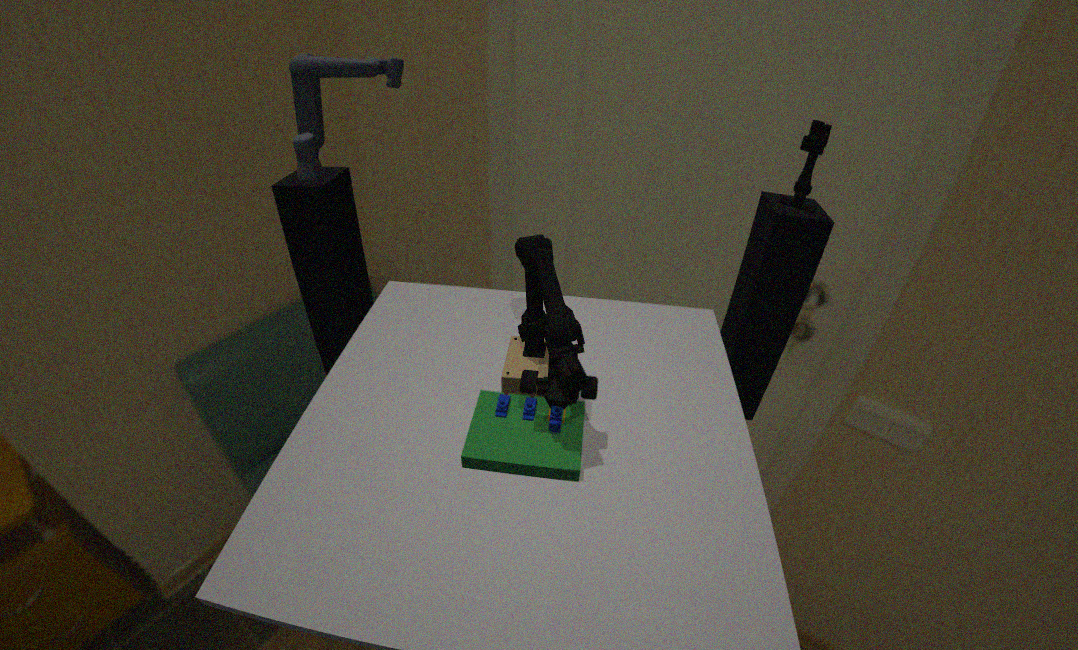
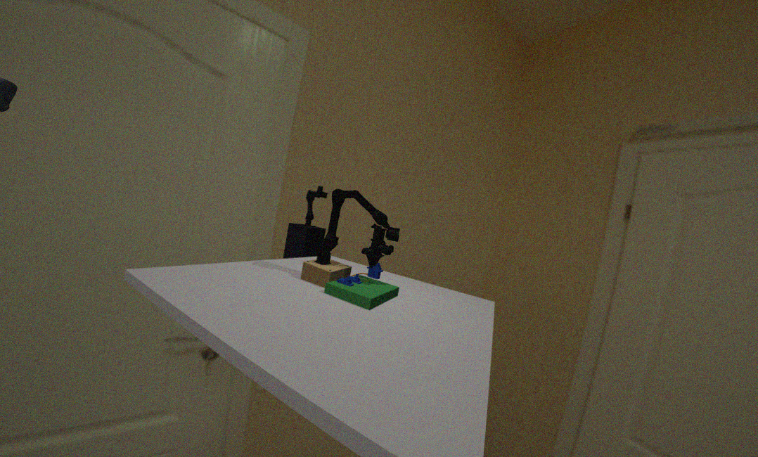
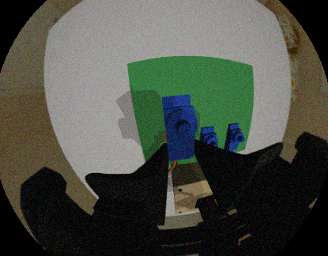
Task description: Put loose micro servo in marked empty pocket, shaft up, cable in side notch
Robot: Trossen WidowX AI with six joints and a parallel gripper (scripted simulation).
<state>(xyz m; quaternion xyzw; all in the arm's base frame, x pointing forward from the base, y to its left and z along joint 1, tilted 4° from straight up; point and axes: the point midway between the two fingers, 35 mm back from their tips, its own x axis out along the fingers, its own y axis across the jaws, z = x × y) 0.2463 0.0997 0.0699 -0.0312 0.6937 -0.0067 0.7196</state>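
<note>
My gripper tip is 6 cm short of the green deck, 7 cm to the left of it and 10 cm above it.
</note>
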